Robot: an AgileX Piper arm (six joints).
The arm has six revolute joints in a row. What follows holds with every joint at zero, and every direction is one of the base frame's.
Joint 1 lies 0.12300 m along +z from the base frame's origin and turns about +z.
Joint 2 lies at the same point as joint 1 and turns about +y.
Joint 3 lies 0.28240 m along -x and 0.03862 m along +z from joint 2 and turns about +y.
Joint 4 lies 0.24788 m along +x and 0.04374 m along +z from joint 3 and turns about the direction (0.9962, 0, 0.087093).
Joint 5 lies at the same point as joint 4 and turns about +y.
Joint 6 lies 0.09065 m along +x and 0.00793 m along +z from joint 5 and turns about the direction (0.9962, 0, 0.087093).
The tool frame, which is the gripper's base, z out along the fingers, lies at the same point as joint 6; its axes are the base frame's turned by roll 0.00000, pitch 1.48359 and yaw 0.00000 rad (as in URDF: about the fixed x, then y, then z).
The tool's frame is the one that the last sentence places.
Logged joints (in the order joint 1, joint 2, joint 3, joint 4, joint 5, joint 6), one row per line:
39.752 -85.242 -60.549 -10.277 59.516 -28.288
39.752 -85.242 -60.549 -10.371 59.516 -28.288
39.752 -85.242 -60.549 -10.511 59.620 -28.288
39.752 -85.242 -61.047 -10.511 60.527 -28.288
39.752 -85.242 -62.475 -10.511 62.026 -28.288
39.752 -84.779 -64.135 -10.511 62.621 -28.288
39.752 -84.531 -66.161 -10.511 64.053 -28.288
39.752 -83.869 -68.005 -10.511 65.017 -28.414
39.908 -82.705 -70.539 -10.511 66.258 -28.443
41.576 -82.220 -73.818 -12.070 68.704 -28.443
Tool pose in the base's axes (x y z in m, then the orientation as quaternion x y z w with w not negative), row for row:
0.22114 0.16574 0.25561 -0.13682 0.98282 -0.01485 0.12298
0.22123 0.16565 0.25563 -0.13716 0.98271 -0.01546 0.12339
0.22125 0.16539 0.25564 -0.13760 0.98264 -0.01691 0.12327
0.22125 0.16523 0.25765 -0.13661 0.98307 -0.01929 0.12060
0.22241 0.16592 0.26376 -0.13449 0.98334 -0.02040 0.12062
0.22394 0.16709 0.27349 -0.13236 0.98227 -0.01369 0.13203
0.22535 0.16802 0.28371 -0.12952 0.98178 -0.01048 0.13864
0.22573 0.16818 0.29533 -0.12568 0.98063 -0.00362 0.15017
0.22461 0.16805 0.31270 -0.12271 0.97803 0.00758 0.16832
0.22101 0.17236 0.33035 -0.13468 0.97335 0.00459 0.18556
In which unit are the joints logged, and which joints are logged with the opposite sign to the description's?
The joints are logged in degrees. Opposite sign: joint 2, joint 6.
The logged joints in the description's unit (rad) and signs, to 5 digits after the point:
0.69380 1.48775 -1.05678 -0.17937 1.03875 0.49372
0.69380 1.48775 -1.05678 -0.18101 1.03875 0.49372
0.69380 1.48775 -1.05678 -0.18345 1.04057 0.49372
0.69380 1.48775 -1.06547 -0.18345 1.05640 0.49372
0.69380 1.48775 -1.09039 -0.18345 1.08256 0.49372
0.69380 1.47967 -1.11937 -0.18345 1.09294 0.49372
0.69380 1.47534 -1.15473 -0.18345 1.11794 0.49372
0.69380 1.46379 -1.18691 -0.18345 1.13476 0.49592
0.69653 1.44347 -1.23114 -0.18345 1.15642 0.49642
0.72564 1.43501 -1.28837 -0.21066 1.19911 0.49642

